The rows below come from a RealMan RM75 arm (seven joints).
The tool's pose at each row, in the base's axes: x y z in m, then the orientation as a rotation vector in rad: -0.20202, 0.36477, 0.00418, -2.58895, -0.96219, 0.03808; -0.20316, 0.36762, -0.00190, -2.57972, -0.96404, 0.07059; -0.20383, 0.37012, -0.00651, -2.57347, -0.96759, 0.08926; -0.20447, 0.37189, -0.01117, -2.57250, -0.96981, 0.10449; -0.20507, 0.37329, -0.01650, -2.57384, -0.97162, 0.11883; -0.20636, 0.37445, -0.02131, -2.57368, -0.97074, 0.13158; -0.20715, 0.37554, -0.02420, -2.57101, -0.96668, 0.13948; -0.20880, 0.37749, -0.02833, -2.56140, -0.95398, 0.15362; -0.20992, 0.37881, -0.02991, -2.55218, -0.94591, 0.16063; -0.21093, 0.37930, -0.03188, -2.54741, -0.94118, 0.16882; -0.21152, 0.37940, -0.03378, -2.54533, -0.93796, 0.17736
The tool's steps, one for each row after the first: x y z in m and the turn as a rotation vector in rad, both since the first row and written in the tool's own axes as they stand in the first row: 0.00030, -0.00053, 0.00678, 0.01512, -0.01944, 0.00082; 0.00090, -0.00104, 0.01201, 0.02379, -0.03103, -0.00058; 0.00105, -0.00101, 0.01704, 0.02728, -0.04146, -0.00022; 0.00092, -0.00046, 0.02255, 0.02856, -0.05182, 0.00088; 0.00017, -0.00035, 0.02761, 0.03160, -0.06010, 0.00313; -0.00004, -0.00057, 0.03078, 0.03682, -0.06376, 0.00617; -0.00050, -0.00149, 0.03553, 0.05207, -0.06787, 0.01397; -0.00068, -0.00254, 0.03761, 0.06415, -0.06841, 0.01789; -0.00135, -0.00281, 0.03976, 0.07145, -0.07167, 0.02092; -0.00194, -0.00257, 0.04165, 0.07593, -0.07621, 0.02369
